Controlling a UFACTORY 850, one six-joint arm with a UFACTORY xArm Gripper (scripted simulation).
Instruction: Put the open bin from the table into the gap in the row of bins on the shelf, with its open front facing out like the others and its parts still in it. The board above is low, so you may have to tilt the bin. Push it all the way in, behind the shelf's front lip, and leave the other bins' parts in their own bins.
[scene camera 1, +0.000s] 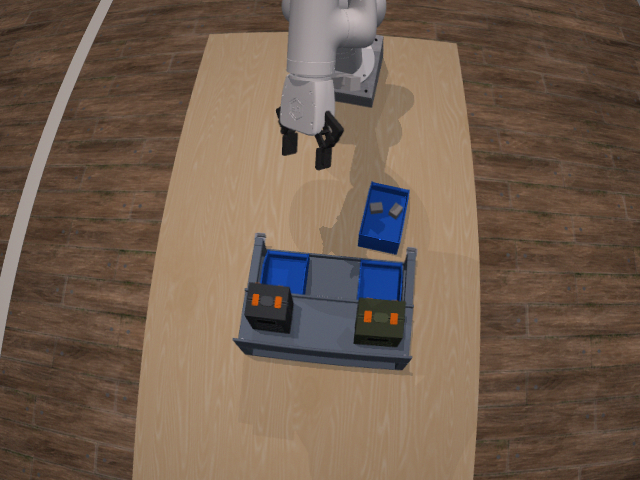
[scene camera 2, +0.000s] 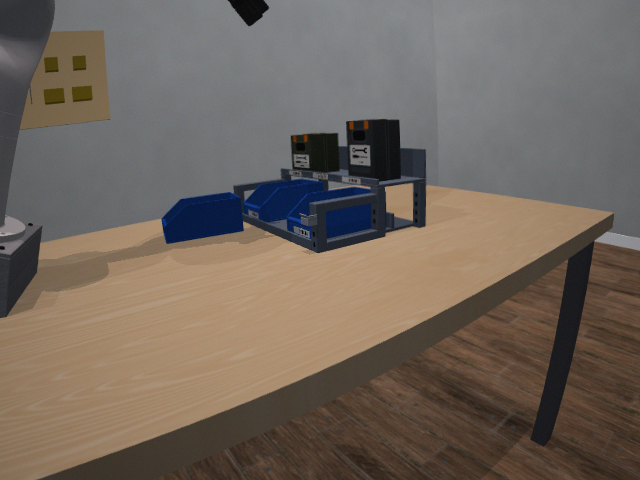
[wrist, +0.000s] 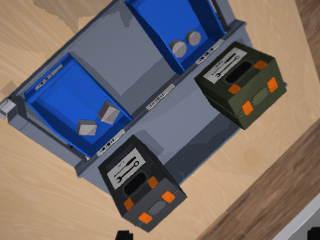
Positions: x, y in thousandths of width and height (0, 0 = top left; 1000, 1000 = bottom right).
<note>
In view: the gripper (scene camera 1: 477, 336) and a grey shelf (scene camera 1: 504, 680).
The grey shelf shows as well in the wrist view (wrist: 561, 527).
</note>
